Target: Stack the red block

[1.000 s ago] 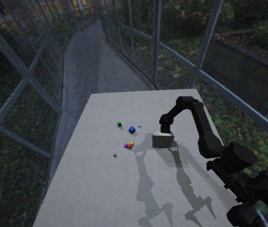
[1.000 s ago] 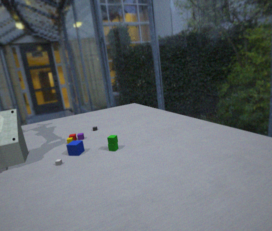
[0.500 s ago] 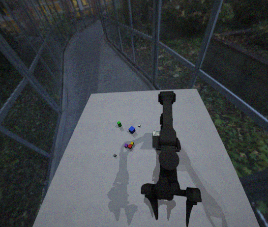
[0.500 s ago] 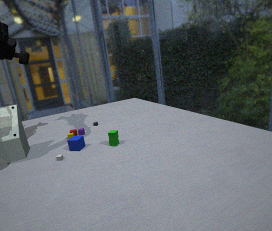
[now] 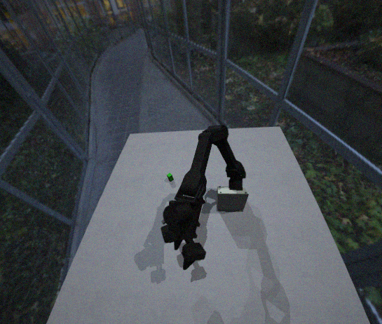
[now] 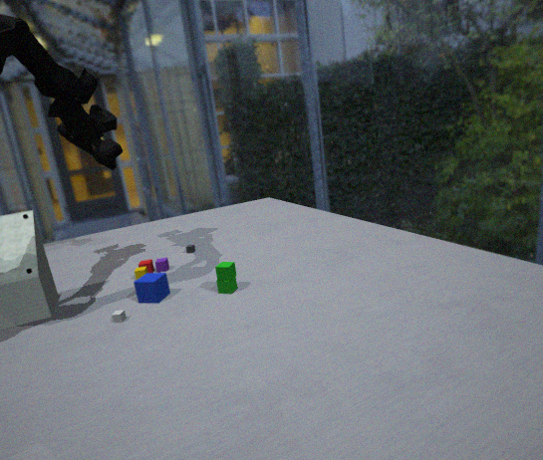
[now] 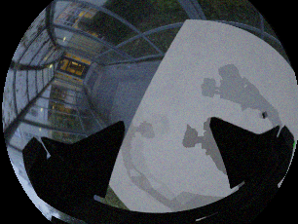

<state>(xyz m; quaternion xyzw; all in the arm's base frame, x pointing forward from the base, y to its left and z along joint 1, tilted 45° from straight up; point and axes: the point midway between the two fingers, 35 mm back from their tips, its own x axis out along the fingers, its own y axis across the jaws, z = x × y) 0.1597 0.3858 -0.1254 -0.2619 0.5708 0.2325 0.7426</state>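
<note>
The red block is 28 cm to the right of my gripper tip, 23 cm below it and 8 cm ahead of it. Round my gripper tip: purple block 28 cm to the right, 23 cm below, 11 cm ahead; then small dark cube 24 cm below, 19 cm to the right, 18 cm ahead; then yellow block 30 cm to the right, 24 cm below, 7 cm ahead.
</note>
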